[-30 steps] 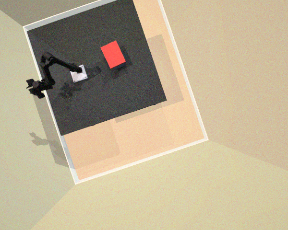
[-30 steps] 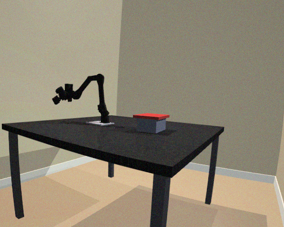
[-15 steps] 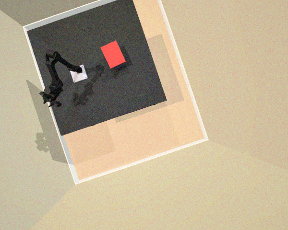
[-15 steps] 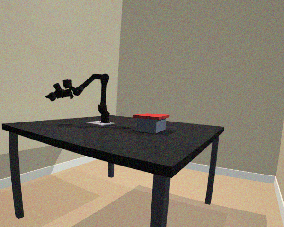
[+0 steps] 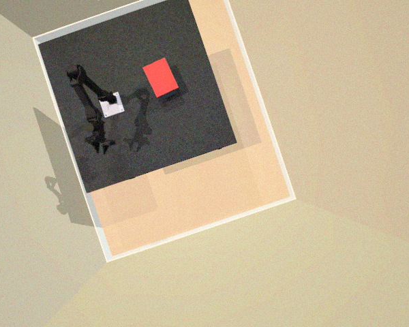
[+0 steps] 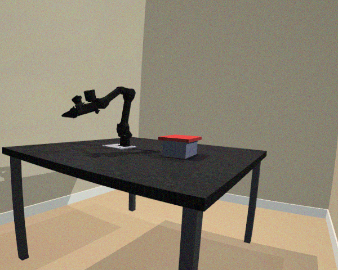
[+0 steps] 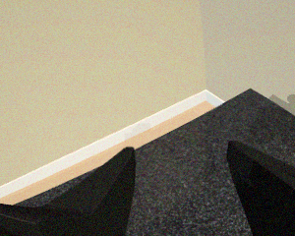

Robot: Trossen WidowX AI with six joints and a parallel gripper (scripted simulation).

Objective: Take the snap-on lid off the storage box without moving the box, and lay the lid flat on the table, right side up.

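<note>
The red lid is 500 mm ahead of my gripper tip, 470 mm to the left of it and 100 mm below it. Also, from my gripper tip: blue-grey storage box: 500 mm ahead, 470 mm to the left, 150 mm below.
</note>
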